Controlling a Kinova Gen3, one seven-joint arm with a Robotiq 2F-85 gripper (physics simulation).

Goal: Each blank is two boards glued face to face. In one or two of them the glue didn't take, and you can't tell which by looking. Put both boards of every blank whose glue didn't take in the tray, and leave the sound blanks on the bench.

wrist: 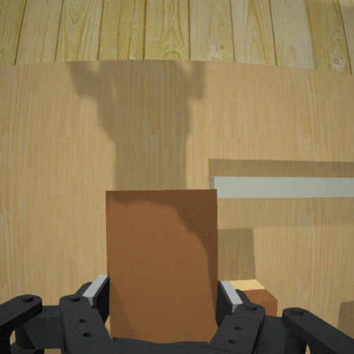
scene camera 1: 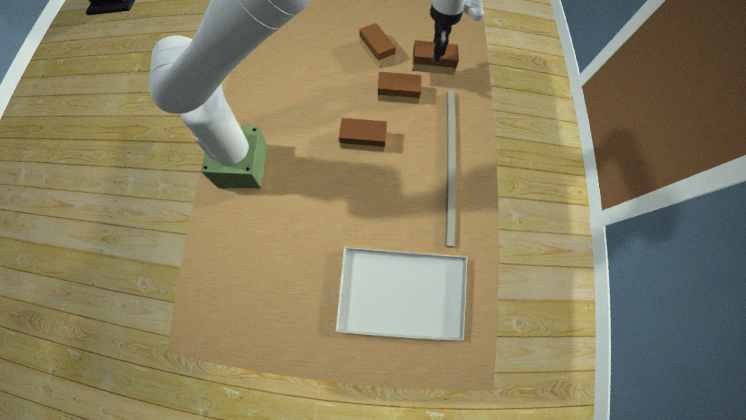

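Seen in the pictures: gripper, fingertip midpoint: (scene camera 1: pixel 436 51); arm's base, origin of the base link: (scene camera 1: pixel 230 148).
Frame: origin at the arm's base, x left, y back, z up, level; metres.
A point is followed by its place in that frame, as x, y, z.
My gripper (scene camera 1: pixel 437 57) @[0.329, -0.498, 0.009] (wrist: pixel 163 294) is shut on a brown blank (scene camera 1: pixel 450 54) @[0.319, -0.535, 0.016] (wrist: pixel 161 250), gripped across its width, and holds it above the far right part of the bench (scene camera 1: pixel 287 234) @[-0.179, -0.147, -0.113]. A narrow paler band shows under its brown front in the scene view. A second blank (scene camera 1: pixel 376 40) @[0.416, -0.329, -0.053] lies turned at an angle to its left. A third blank (scene camera 1: pixel 399 84) @[0.253, -0.405, -0.053] lies nearer the camera; part of a blank (wrist: pixel 265 301) shows behind the right finger in the wrist view. A fourth blank (scene camera 1: pixel 362 131) @[0.094, -0.317, -0.053] lies farther down the bench. The white tray (scene camera 1: pixel 399 292) @[-0.299, -0.441, -0.111] is empty.
A long grey bar (scene camera 1: pixel 451 166) @[0.034, -0.558, -0.093] (wrist: pixel 285 187) lies along the right side of the bench, between the blanks' area and the tray. The arm's green base block (scene camera 1: pixel 234 177) @[-0.064, -0.013, -0.030] stands at the left. Plank floor (scene camera 1: pixel 542 286) borders the bench.
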